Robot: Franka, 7 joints.
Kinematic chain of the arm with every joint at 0, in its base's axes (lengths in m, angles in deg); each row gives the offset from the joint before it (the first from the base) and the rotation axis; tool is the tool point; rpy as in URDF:
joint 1: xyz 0 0 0.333 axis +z
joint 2: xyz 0 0 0 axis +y
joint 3: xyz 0 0 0.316 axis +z
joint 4: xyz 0.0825 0 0 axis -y
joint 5: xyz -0.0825 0 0.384 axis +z
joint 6: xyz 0 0 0 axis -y
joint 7: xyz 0.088 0 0 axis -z
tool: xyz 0 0 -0.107 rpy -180 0 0
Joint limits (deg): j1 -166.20..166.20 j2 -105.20..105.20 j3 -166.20..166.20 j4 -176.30..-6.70 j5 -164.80..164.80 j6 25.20..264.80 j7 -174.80..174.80
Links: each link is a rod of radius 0.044 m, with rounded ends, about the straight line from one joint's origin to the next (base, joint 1, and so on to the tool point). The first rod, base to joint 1, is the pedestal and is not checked.
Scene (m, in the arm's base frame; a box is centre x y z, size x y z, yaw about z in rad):
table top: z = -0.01
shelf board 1: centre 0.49 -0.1 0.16 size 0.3 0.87 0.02 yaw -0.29
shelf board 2: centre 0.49 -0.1 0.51 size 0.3 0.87 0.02 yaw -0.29
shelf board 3: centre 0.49 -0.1 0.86 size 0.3 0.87 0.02 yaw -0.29
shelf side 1: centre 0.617 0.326 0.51 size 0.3 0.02 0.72 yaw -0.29
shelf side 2: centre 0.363 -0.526 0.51 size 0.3 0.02 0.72 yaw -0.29
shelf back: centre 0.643 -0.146 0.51 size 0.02 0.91 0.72 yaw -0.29
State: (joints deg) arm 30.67 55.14 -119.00 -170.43 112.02 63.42 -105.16
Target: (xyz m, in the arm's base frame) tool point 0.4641 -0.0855 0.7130
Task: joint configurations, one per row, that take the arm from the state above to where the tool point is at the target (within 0.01 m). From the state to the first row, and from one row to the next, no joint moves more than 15 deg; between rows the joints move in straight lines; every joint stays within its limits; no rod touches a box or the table.
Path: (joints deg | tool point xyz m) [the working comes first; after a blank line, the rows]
Joints at the target: 60.13 70.29 -135.76 -116.77 127.92 64.14 -105.16
Straight joint move there: touches shelf board 2.

1: 28.25 66.32 -125.72 -162.00 115.98 72.16 -100.43 | 0.0831 -0.3538 0.4115
2: 25.84 77.50 -132.43 -153.57 119.95 80.90 -95.69 | 0.0998 -0.3671 0.5238
3: 23.42 88.68 -139.15 -145.14 123.91 89.64 -90.96 | 0.1523 -0.3418 0.6294
4: 35.66 82.55 -138.02 -135.68 125.25 81.14 -95.69 | 0.2853 -0.3029 0.6556
5: 47.89 76.42 -136.89 -126.22 126.59 72.64 -100.43 | 0.3957 -0.2129 0.6832
6: 60.13 70.29 -135.76 -116.77 127.92 64.14 -105.16 | 0.4641 -0.0855 0.7129

